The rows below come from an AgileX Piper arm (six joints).
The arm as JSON. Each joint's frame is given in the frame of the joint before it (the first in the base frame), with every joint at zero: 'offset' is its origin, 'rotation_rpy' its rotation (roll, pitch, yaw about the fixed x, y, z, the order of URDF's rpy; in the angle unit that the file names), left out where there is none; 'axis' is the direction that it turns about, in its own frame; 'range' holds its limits. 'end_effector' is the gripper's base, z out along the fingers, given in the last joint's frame.
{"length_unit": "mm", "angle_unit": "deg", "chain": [
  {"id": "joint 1", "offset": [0.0, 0.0, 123.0], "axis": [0.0, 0.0, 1.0], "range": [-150.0, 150.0]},
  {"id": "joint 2", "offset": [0.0, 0.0, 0.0], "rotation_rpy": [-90.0, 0.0, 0.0], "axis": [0.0, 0.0, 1.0], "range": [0.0, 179.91]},
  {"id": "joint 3", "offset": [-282.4, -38.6, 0.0], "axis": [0.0, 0.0, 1.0], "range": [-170.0, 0.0]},
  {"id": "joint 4", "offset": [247.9, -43.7, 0.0], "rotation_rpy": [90.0, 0.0, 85.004], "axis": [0.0, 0.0, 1.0], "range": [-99.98, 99.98]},
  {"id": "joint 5", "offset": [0.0, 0.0, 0.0], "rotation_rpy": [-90.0, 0.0, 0.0], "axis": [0.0, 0.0, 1.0], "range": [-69.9, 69.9]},
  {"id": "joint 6", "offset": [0.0, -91.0, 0.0], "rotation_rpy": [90.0, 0.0, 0.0], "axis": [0.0, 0.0, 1.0], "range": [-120.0, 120.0]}
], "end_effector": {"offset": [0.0, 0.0, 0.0]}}
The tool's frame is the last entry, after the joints.
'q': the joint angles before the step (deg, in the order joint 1, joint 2, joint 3, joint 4, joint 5, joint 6). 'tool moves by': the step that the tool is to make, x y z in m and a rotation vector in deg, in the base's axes. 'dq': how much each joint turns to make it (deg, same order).
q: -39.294, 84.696, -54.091, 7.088, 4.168, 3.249
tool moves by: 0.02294, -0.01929, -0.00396, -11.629, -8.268, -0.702
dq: 0.625, 6.183, -0.947, 1.379, -19.217, -4.127
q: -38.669, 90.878, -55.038, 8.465, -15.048, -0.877
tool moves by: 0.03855, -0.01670, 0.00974, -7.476, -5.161, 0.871
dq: 1.962, 7.418, -8.419, 1.328, -7.930, -3.339
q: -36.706, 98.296, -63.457, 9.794, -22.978, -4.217
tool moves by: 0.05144, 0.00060, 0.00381, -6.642, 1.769, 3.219
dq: 4.467, 7.699, -10.766, 4.846, -0.136, -10.820
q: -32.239, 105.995, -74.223, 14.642, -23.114, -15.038
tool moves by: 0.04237, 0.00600, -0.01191, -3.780, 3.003, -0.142
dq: 4.270, 7.242, -8.388, 12.379, -0.435, -16.016
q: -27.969, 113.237, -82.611, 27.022, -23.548, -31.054
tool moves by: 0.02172, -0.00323, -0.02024, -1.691, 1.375, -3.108
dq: 1.757, 5.735, -4.662, 9.161, -3.319, -9.860
